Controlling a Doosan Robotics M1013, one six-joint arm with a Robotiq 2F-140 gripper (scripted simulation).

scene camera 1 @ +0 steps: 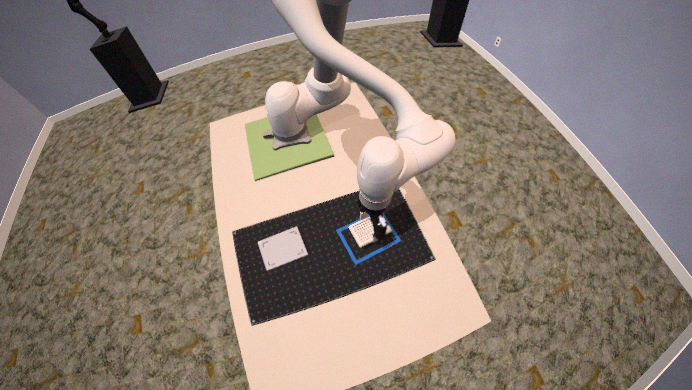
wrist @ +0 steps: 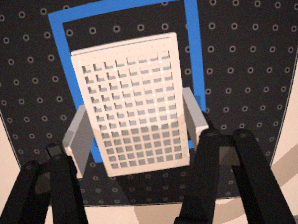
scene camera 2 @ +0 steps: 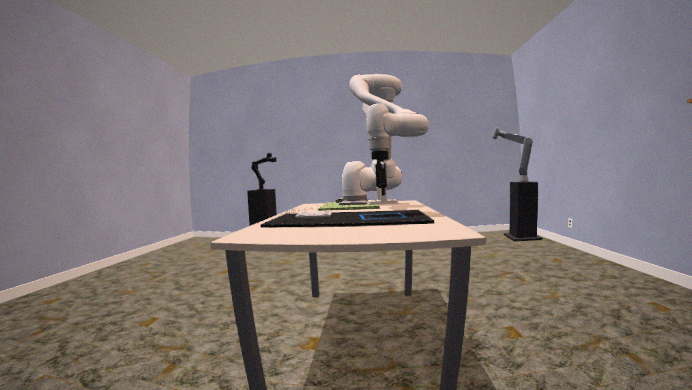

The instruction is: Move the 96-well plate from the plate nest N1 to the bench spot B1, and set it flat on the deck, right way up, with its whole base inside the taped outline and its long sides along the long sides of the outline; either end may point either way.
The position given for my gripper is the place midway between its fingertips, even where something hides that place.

Note:
I see my gripper [wrist: 136, 109], a white 96-well plate [wrist: 170, 149] and a grey plate nest N1 [scene camera 1: 282, 248].

